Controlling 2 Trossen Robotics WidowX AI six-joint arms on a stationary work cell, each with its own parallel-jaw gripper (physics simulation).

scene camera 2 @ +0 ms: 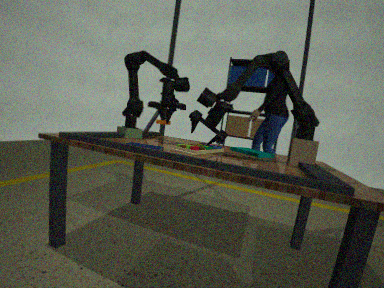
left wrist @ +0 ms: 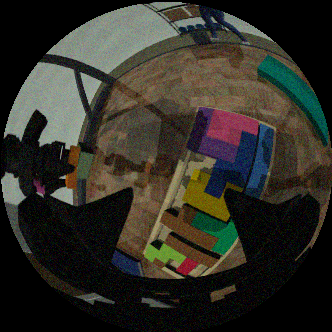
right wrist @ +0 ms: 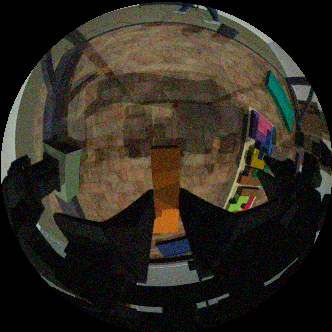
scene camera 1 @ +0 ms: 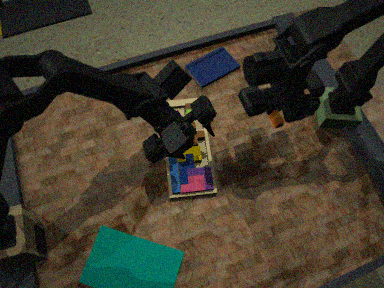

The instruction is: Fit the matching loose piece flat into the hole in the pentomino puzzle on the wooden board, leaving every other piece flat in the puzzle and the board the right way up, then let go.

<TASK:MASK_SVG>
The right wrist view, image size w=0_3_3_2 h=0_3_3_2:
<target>my left gripper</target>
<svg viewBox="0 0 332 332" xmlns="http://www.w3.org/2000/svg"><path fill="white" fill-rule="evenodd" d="M306 151L303 154L301 173L298 170L294 177L295 165L290 158L281 161L264 155L263 161L274 176L261 169L258 169L256 172L267 200L280 198L280 206L275 217L285 227L297 209L295 199L299 189L305 183L316 188L320 186L322 180L318 170L320 167L318 160L314 155Z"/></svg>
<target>my right gripper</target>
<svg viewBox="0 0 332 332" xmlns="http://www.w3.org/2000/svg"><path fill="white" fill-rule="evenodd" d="M321 198L319 191L305 183L295 199L297 209L285 227L275 217L280 198L231 212L179 187L178 211L199 278L214 276L169 286L136 285L146 283L155 215L153 189L104 221L54 213L56 225L68 240L63 250L65 257L51 247L36 227L36 215L23 198L10 210L10 222L36 271L81 297L52 287L79 309L132 330L188 332L222 324L250 311L294 274L311 249L308 246L290 264L315 234ZM125 303L162 307L162 312L138 311L136 308L125 306ZM229 294L214 304L197 308L198 302L225 293ZM287 267L277 279L264 285L263 282L266 282Z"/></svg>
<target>orange L-shaped piece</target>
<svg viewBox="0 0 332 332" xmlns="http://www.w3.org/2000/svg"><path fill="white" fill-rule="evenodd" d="M175 144L151 145L150 147L155 208L152 233L171 232L178 229L180 148Z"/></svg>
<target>teal sheet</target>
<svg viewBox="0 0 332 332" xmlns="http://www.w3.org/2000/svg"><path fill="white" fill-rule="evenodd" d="M267 70L264 86L273 98L287 131L290 131L293 113L291 105L272 71Z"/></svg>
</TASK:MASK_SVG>
